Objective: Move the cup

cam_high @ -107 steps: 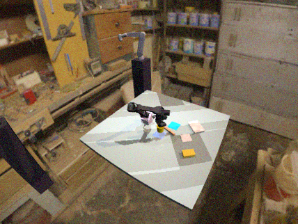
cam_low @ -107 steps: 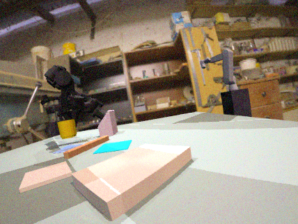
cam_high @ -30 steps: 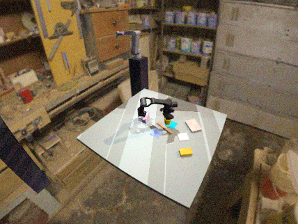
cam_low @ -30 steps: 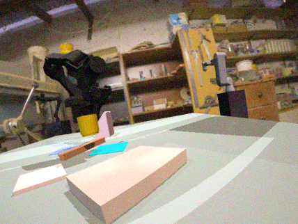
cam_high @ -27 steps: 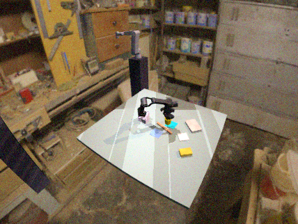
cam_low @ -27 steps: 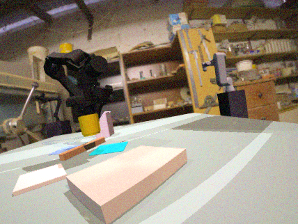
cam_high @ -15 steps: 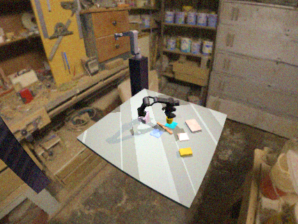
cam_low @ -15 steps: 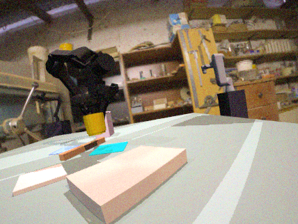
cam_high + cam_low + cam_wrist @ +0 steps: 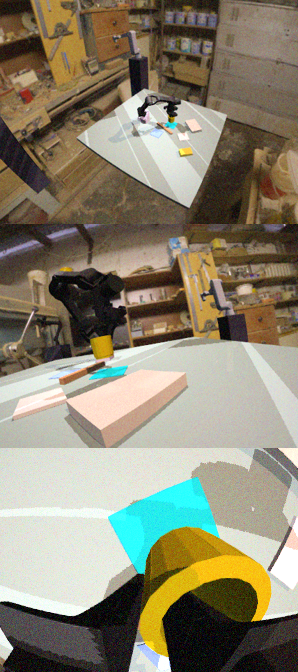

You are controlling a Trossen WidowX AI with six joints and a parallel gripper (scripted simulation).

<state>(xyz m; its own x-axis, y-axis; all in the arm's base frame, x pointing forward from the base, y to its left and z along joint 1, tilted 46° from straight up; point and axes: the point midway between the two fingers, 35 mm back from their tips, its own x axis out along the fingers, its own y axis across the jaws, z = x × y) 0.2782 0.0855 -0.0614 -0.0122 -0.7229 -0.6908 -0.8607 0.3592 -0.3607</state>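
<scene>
Now: the cyan pad 10 cm below my gripper tip, 3 cm ahead of it and 1 cm to the right of it. The rest, counted from my gripper tip: yellow cup: 2 cm to the right, 2 cm ahead; orange stick: 11 cm to the right, 9 cm below, 1 cm behind; pale blue pad: 21 cm to the right, 10 cm below, 4 cm behind.
</scene>
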